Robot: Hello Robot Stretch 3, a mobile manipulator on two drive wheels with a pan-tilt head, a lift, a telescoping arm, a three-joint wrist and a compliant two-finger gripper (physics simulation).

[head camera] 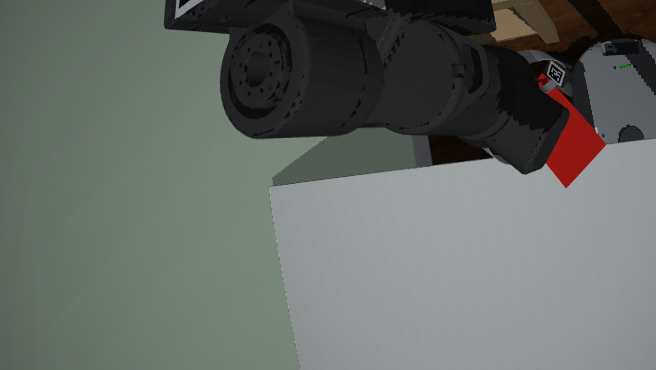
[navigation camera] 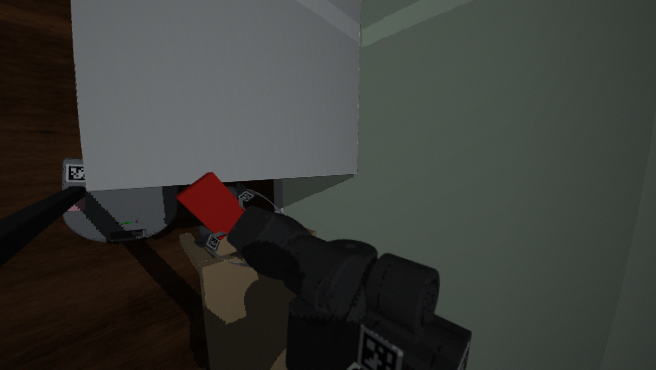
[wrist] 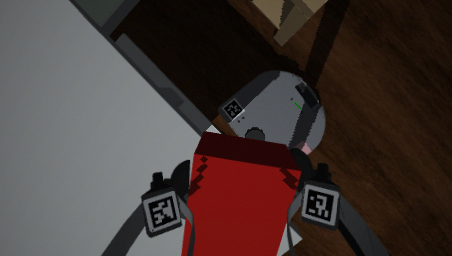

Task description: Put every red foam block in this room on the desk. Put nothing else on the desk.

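Pixels of known places: gripper, between the fingertips: [navigation camera: 218, 211] [wrist: 239, 174]; robot's base, origin of its link: [head camera: 629, 139] [wrist: 253, 130].
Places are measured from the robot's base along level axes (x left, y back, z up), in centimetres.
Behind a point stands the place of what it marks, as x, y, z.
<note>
A red foam block [head camera: 575, 145] {-8.7, -0.8, 89.8} [navigation camera: 207, 200] {-9.3, -0.4, 89.9} [wrist: 240, 220] {-11.0, 1.3, 90.2} is held between the two fingertips of my gripper [navigation camera: 226, 212] {-12.2, 2.1, 86.2} [wrist: 239, 174] {-12.2, 2.1, 86.2}. The gripper is shut on it, and one finger is hidden behind the wrist in the head view. The desk [head camera: 425, 270] {-36.1, -19.6, 72.0} [navigation camera: 215, 90] {-14.5, -23.0, 72.0} [wrist: 75, 125] {-27.8, -14.9, 72.0} has a plain pale grey top. In the head and navigation views a corner of the block overlaps the desk's edge, while most of the block shows beside the desk. The block's height above the desk top is hard to tell.
My round grey base [head camera: 615, 100] {-3.9, 10.1, 16.0} [navigation camera: 142, 205] {-4.7, 12.2, 16.0} [wrist: 272, 110] {-4.1, 10.8, 16.0} is on the dark wooden floor [navigation camera: 35, 290] {27.0, 46.1, 0.0} [wrist: 400, 110] {33.1, 56.2, 0.1} by the desk's edge. A tan wooden piece of furniture [head camera: 510, 25] {-33.0, 33.3, 15.0} [navigation camera: 225, 290] {-28.5, 42.2, 45.0} [wrist: 282, 37] {-22.3, 30.5, 10.8} stands near it. A green wall [head camera: 125, 200] {-74.3, -6.1, 103.2} [navigation camera: 475, 175] {-74.0, -8.8, 113.4} runs along the desk's side.
</note>
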